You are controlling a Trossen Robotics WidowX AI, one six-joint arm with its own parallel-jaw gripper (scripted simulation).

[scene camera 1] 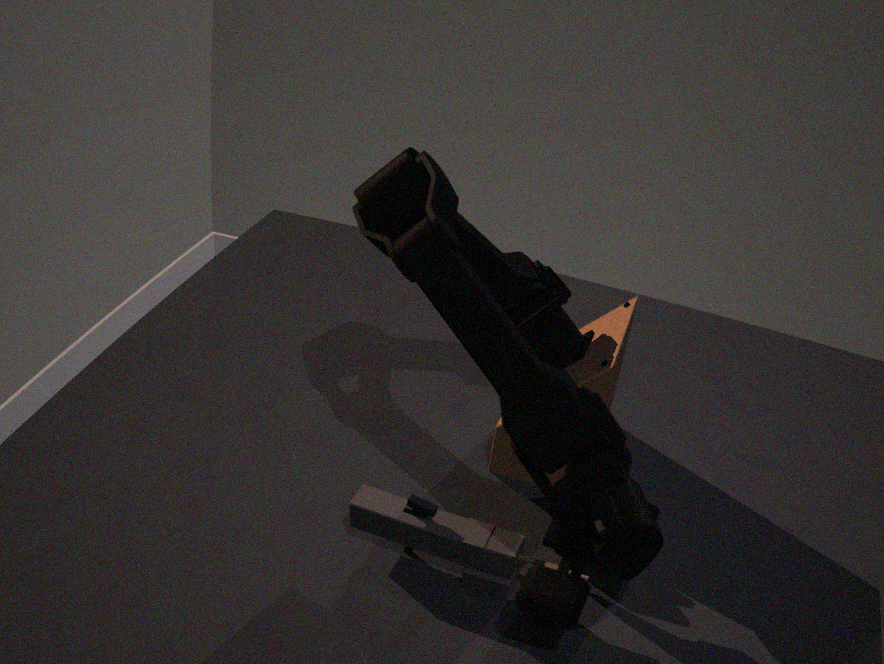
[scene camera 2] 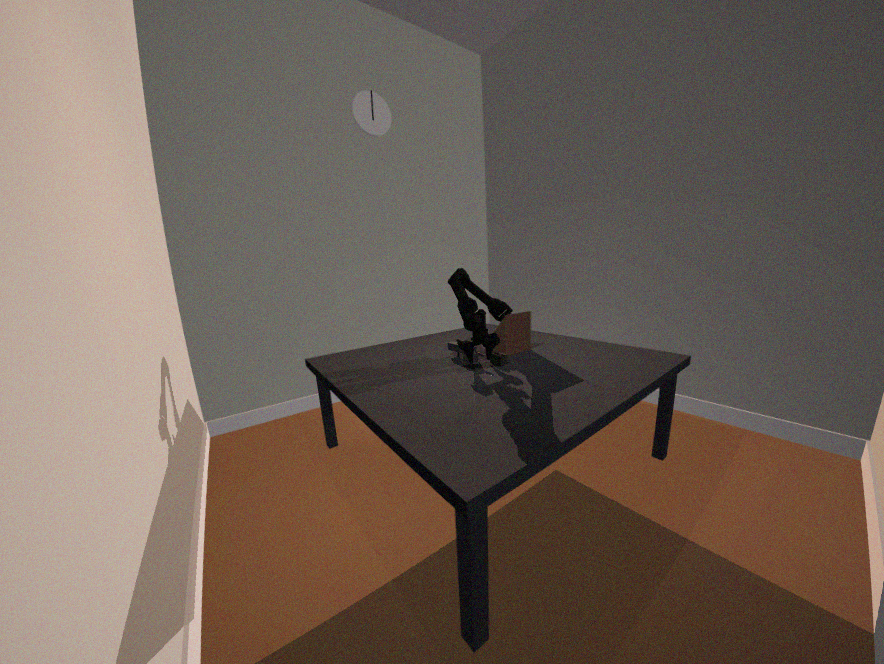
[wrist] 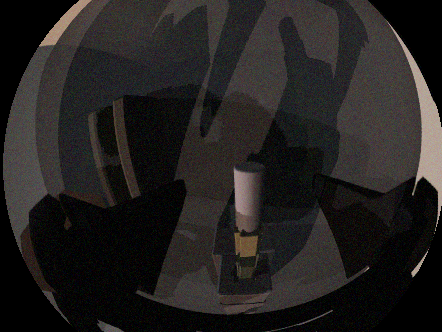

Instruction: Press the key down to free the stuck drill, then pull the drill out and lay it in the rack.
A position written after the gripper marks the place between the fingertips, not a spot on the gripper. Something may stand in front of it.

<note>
The gripper [scene camera 1: 557, 596] is open, with nothing in its grasp. Further things: a drill [wrist: 249, 177].
The gripper shows as well in the wrist view [wrist: 252, 184].
</note>
